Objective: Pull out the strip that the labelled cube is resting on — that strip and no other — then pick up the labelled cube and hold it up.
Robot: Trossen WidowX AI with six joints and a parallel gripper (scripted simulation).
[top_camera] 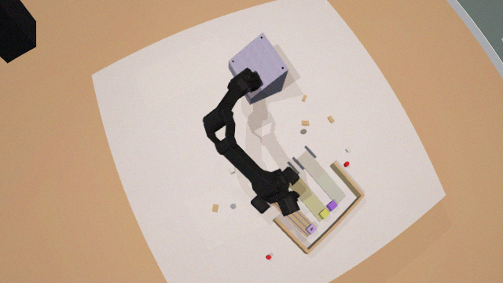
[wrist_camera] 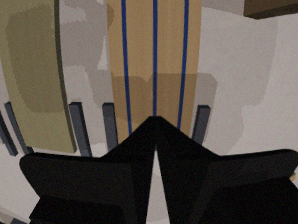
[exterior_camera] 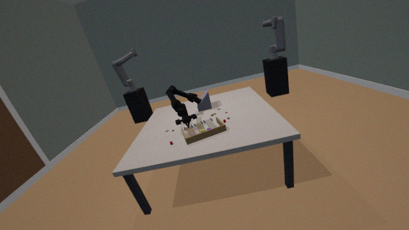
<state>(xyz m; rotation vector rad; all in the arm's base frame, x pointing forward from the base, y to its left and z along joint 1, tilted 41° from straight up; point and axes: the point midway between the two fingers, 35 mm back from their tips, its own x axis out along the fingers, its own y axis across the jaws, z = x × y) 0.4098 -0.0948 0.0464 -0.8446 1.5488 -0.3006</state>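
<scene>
The grey bit is 150 mm to the right of my gripper tip and 10 mm behind it.
</scene>
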